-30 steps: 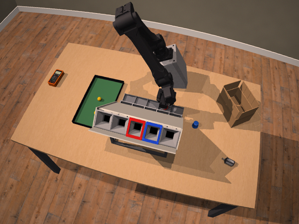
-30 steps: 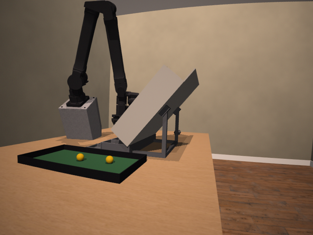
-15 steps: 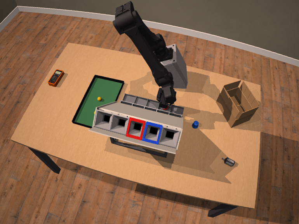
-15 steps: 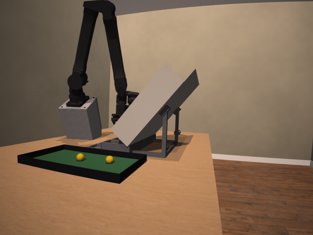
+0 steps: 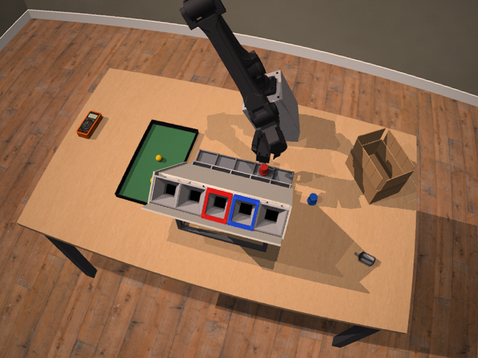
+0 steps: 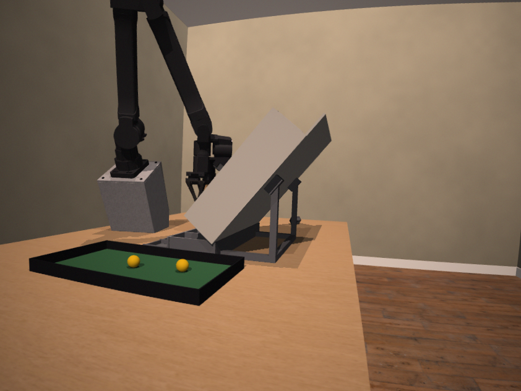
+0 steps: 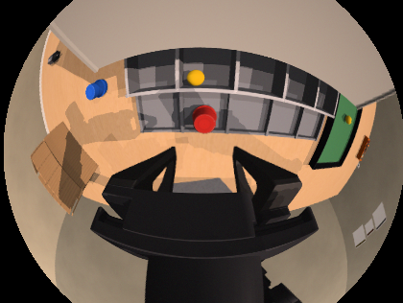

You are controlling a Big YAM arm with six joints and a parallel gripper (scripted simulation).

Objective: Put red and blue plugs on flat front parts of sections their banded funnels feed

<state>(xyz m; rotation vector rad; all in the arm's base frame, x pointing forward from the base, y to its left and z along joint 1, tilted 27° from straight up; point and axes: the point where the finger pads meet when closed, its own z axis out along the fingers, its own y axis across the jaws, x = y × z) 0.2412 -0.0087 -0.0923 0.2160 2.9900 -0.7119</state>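
Now: the green marble tray 41 cm to the right of my hand and 11 cm below it. From my hand the other things lie so: multimeter: 17 cm behind, 76 cm to the right, 10 cm below; sloped cover: 18 cm ahead, 11 cm to the right, 9 cm above; dark object: 32 cm ahead, 38 cm to the left, 10 cm below.
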